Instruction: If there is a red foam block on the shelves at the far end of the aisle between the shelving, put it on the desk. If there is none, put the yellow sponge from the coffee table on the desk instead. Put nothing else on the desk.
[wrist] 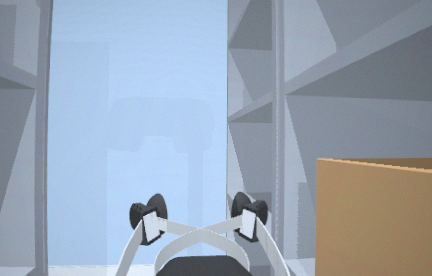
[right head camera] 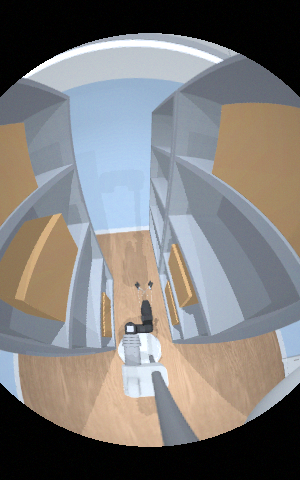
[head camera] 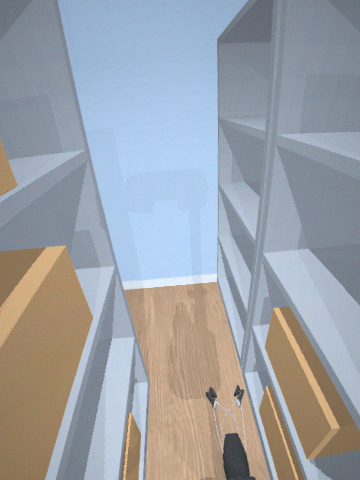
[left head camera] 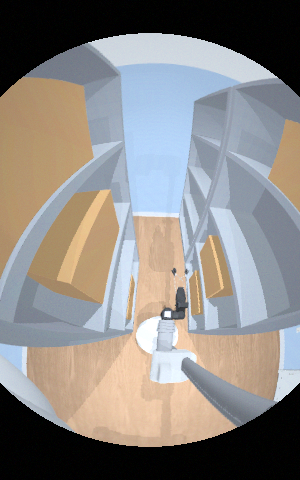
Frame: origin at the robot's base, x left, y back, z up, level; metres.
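Seen in the pictures: gripper, fingertip midpoint: (wrist: 199, 208) (right head camera: 143, 280) (head camera: 224, 386) (left head camera: 179, 267); robot's base, link origin: (right head camera: 140, 348) (left head camera: 156, 334).
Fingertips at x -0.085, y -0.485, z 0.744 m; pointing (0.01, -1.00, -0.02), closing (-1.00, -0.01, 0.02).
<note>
Offsets run from my fingertips to a thing's middle.
My gripper (head camera: 225, 395) (left head camera: 180, 271) (right head camera: 144, 285) (wrist: 199, 208) is open and empty, low in the aisle between the shelving and nearer its right side. The left shelf unit (head camera: 50, 75) (left head camera: 112, 110) (wrist: 42, 150) and the right shelf unit (head camera: 270, 150) (left head camera: 226, 125) (wrist: 278, 150) stand on either side. No red foam block shows on the visible parts of the shelves. The far compartments on the right are seen at a steep angle, so parts of their insides are hidden. The yellow sponge, coffee table and desk do not show.
Brown boxes stand on both sides: a large one @(dx +0.531, dy +0.111, dz +0.353 m) (head camera: 50, 310) (left head camera: 80, 240) (right head camera: 45, 275) at left, another @(dx -0.400, dy -0.076, dz -0.104 m) (head camera: 305, 380) (right head camera: 180, 280) at right. A box (wrist: 370, 215) is close at right in the wrist view. A blue wall (head camera: 150, 125) (wrist: 150, 75) closes the aisle.
</note>
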